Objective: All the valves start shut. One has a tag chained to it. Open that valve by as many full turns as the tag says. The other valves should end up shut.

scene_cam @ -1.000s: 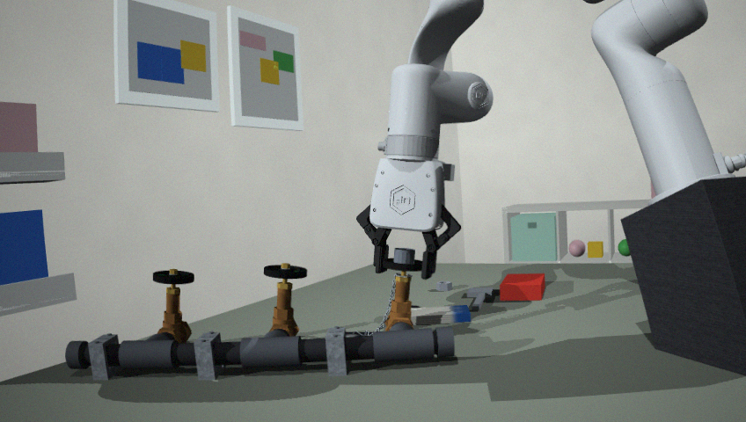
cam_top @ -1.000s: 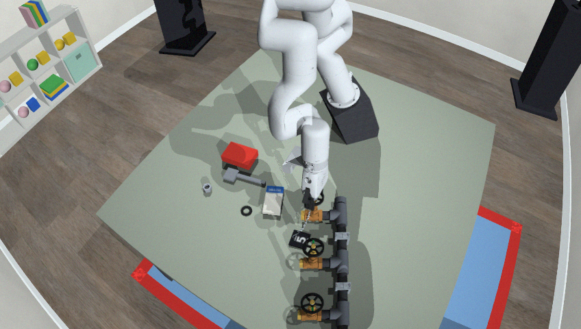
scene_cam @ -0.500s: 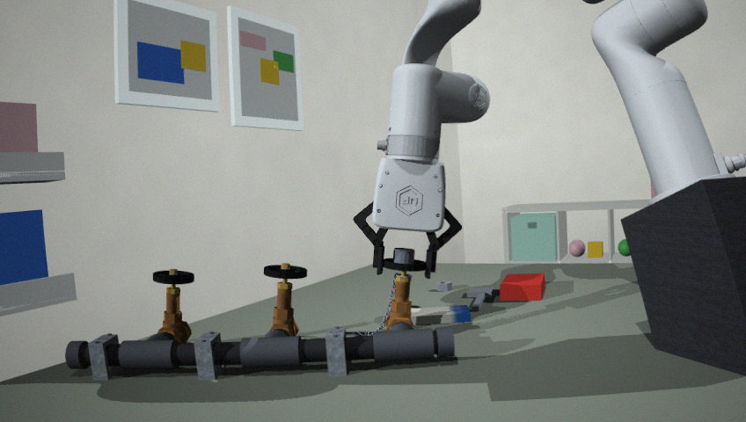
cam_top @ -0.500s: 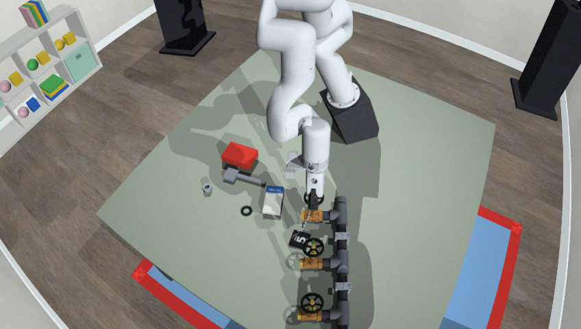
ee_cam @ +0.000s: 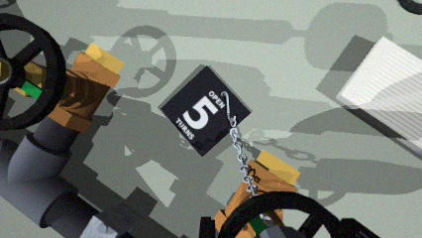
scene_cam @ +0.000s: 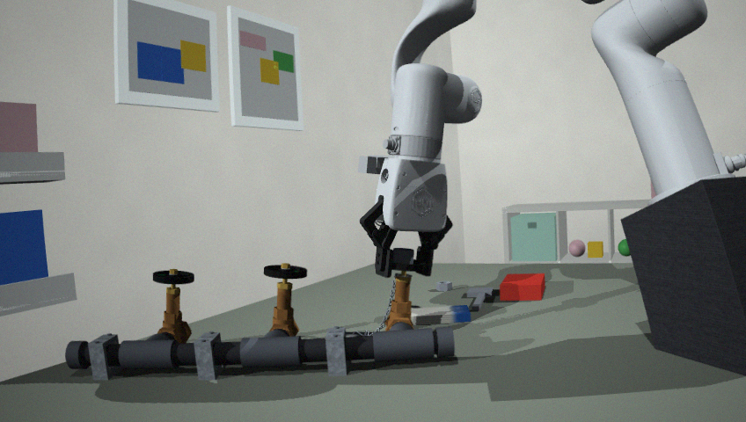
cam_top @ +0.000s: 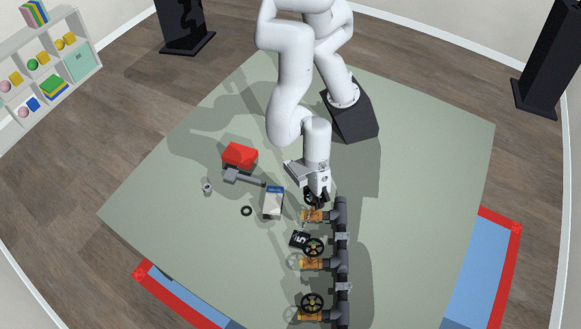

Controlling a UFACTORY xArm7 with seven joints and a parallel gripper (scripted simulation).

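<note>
My gripper is now 2 cm below the grey cap. Round my hand: black washer: 23 cm to the right, 12 cm below, 5 cm ahead; blue box: 15 cm to the right, 11 cm below, 1 cm behind; black tag: 12 cm below, 10 cm ahead, 2 cm to the right.
</note>
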